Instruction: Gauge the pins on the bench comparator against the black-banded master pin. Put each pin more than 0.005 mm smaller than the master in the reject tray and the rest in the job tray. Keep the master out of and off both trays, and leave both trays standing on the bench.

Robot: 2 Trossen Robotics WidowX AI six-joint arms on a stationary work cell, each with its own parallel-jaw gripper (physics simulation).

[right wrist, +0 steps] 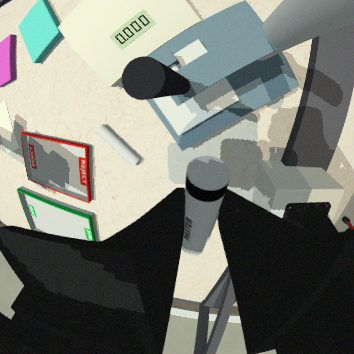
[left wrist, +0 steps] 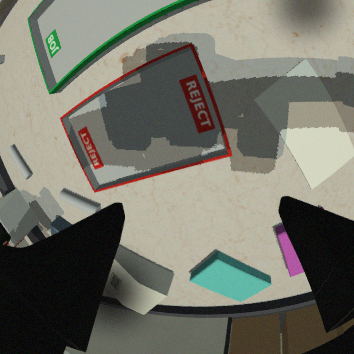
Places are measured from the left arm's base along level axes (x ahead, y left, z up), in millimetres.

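Pixels of known places: left gripper, fingertip midpoint: (left wrist: 204, 208); right gripper, fingertip midpoint: (right wrist: 200, 195); right arm's base, origin of the base link: (right wrist: 301, 223) (left wrist: 1, 228).
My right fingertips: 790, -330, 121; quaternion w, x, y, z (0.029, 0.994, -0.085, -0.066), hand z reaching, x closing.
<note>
Ahead of a thing's pixels: the offset from my right fingertips to its top centre, as dx, dy, dz. "pt": to the spot under its first point.
My right gripper (right wrist: 200, 195) is shut on the master pin @(-2, -13, +24) (right wrist: 204, 215), grey with a black band near the end facing the camera. They are apart from the blue-grey comparator @(pt +26, +81, -67) (right wrist: 220, 50); its display @(pt -58, +142, -128) (right wrist: 133, 29) reads 0.000. Whether a pin lies on it is unclear. My left gripper (left wrist: 204, 208) is open and empty, beyond the red-rimmed reject tray @(-283, -12, -150) (left wrist: 197, 104) (right wrist: 55, 165). The green-rimmed job tray @(-371, -158, -145) (left wrist: 120, 30) (right wrist: 57, 220) stands beside it. No pins show in the visible parts of the trays. A light pin @(-126, -2, -148) (left wrist: 80, 199) (right wrist: 120, 145) lies near the reject tray; another pin @(-50, -151, -148) (left wrist: 21, 161) lies at the left wrist view's left.
A teal block @(-238, +244, -147) (left wrist: 232, 277) (right wrist: 40, 32) and a magenta block @(-365, +242, -148) (left wrist: 290, 250) (right wrist: 6, 60) lie near the cream display housing @(pt -109, +181, -116) (left wrist: 142, 295) (right wrist: 95, 30). A pale pointed object @(-435, +102, -164) (left wrist: 317, 155) (right wrist: 4, 117) stands past the reject tray. A dark cylinder @(pt -9, +58, +25) (right wrist: 143, 77) overhangs the comparator.
</note>
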